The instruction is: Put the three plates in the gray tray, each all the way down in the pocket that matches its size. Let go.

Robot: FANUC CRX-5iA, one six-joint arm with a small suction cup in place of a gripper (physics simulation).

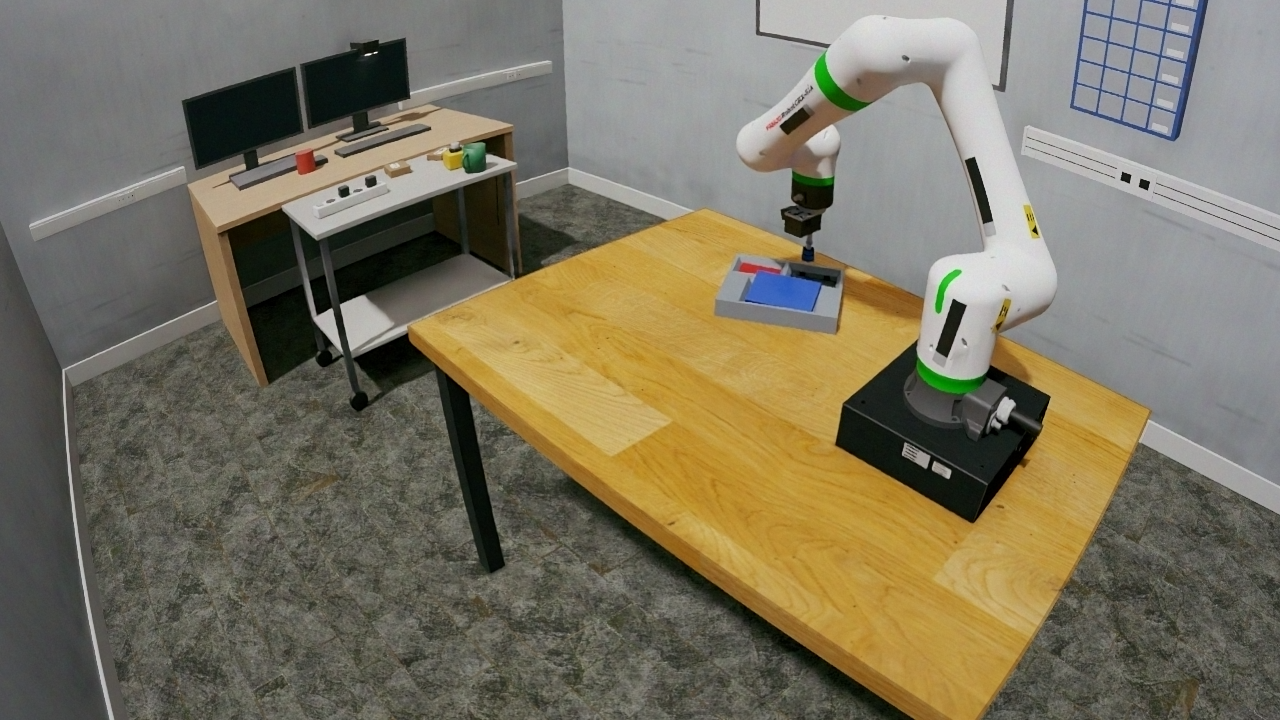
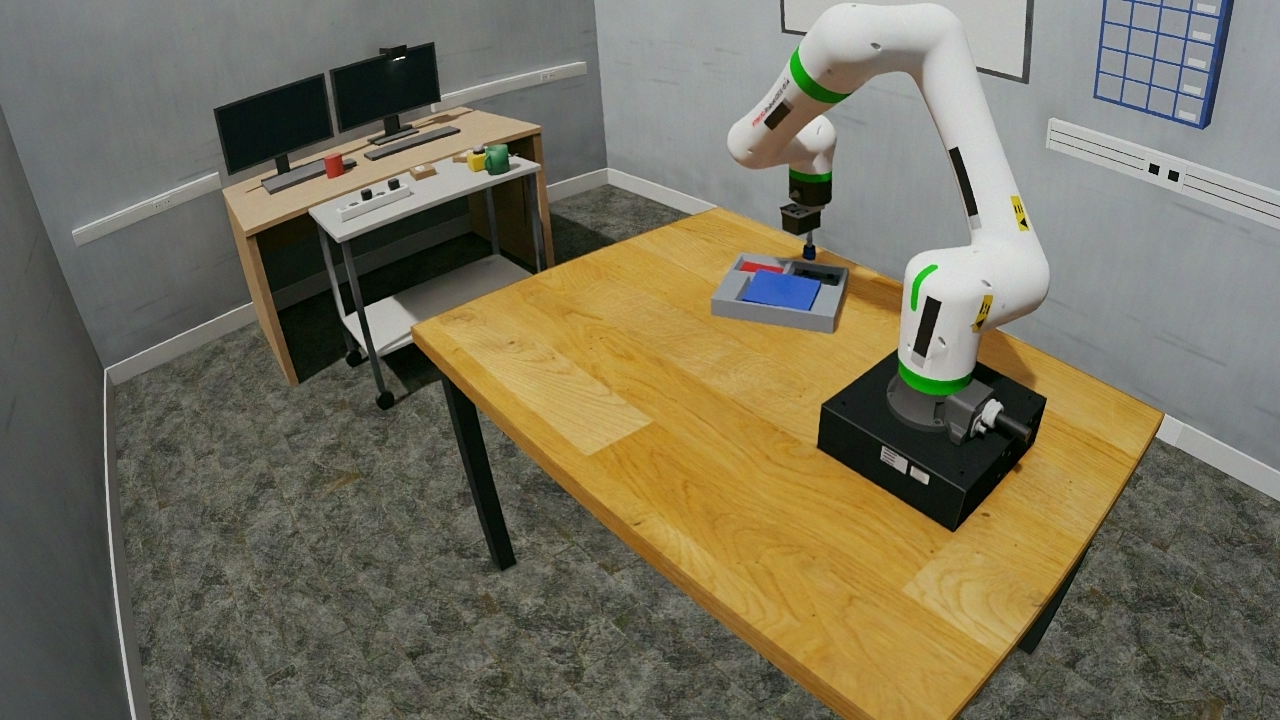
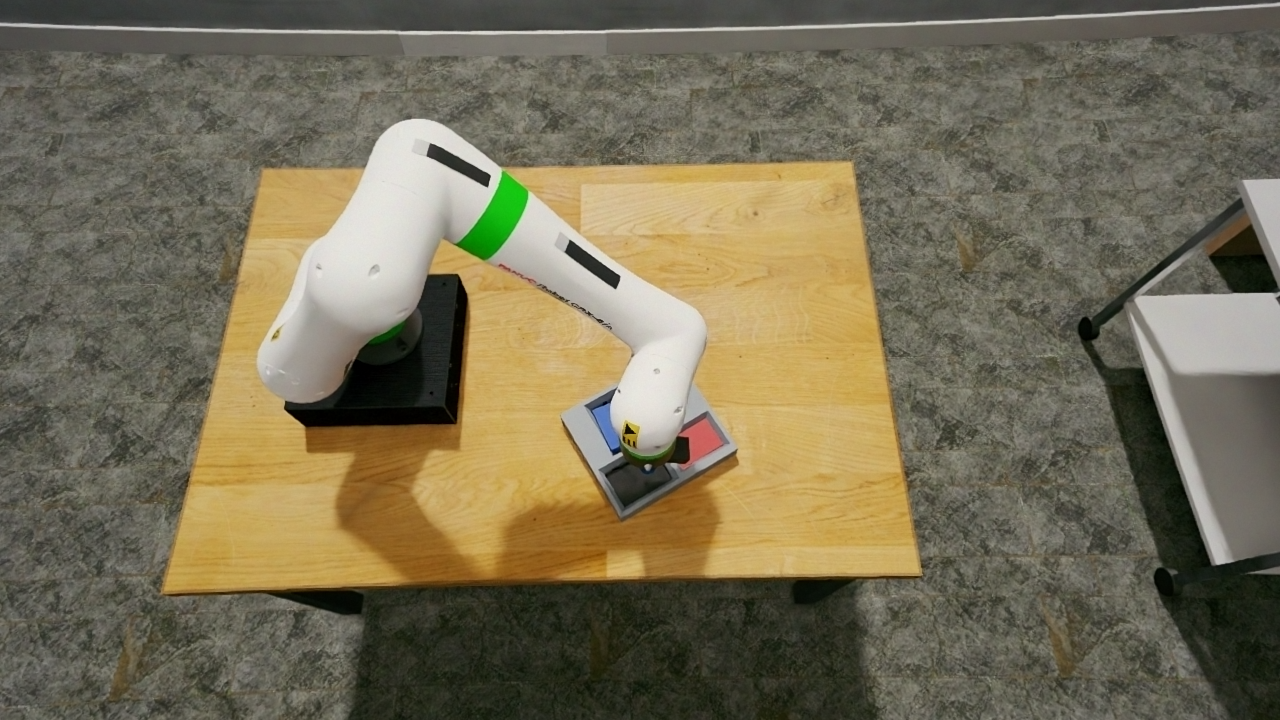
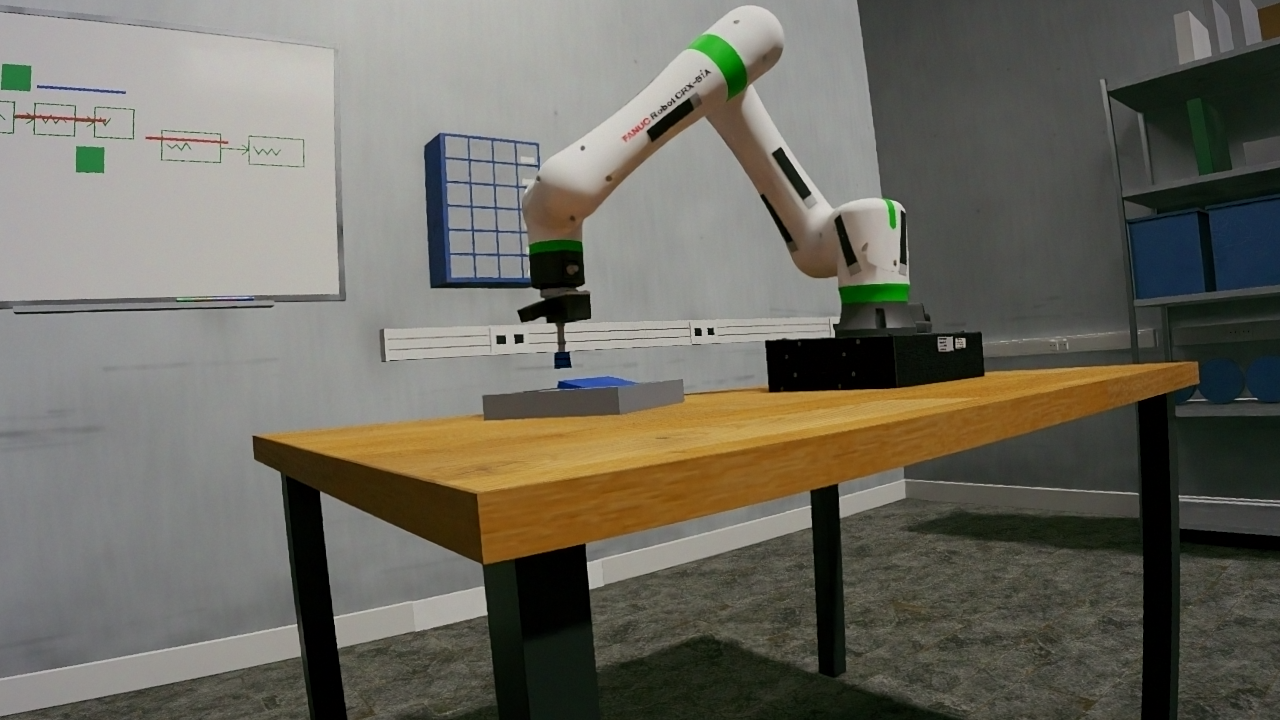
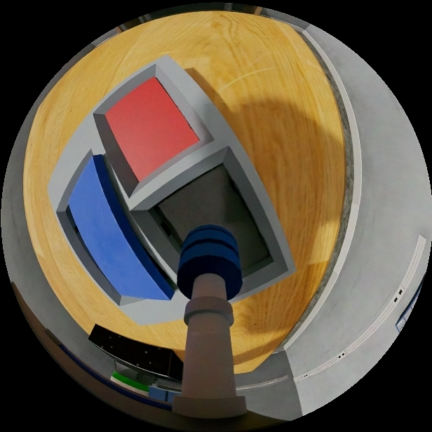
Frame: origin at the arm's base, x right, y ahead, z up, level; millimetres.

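Seen in the pictures: hand, tool point: (image 1: 807,259) (image 2: 809,257) (image 4: 562,368); arm's base, link origin: (image 1: 943,399) (image 2: 929,401) (image 4: 875,335).
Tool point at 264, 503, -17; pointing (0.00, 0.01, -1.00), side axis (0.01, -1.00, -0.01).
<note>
Offsets run from my tool point to a thing's middle, as dx, dy, dz. Level surfaces: height alone.
The gray tray {-79, +1, -53} (image 1: 776,316) (image 2: 774,314) (image 3: 585,443) (image 4: 550,404) (image 5: 75,145) stands on the table. The red plate {-59, +89, -51} (image 1: 756,267) (image 3: 702,441) (image 5: 150,130) lies low and flat in its pocket. The dark plate {+4, -17, -64} (image 3: 631,483) (image 5: 200,195) lies low in the pocket beside it. The blue plate {-108, -21, -38} (image 1: 783,291) (image 2: 780,290) (image 4: 597,382) (image 5: 107,235) is in the largest pocket but tilted, its edge toward the other pockets raised above the rim. My suction cup (image 1: 808,254) (image 2: 809,253) (image 4: 562,360) (image 5: 210,245) hangs a little above the tray over the dark plate's pocket, holding nothing.
The robot's black base (image 1: 939,438) (image 3: 429,358) stands on the wooden table {dz -73} (image 1: 626,358) (image 3: 760,268), apart from the tray. A white cart (image 1: 411,188) and a desk with two monitors stand away from the table.
</note>
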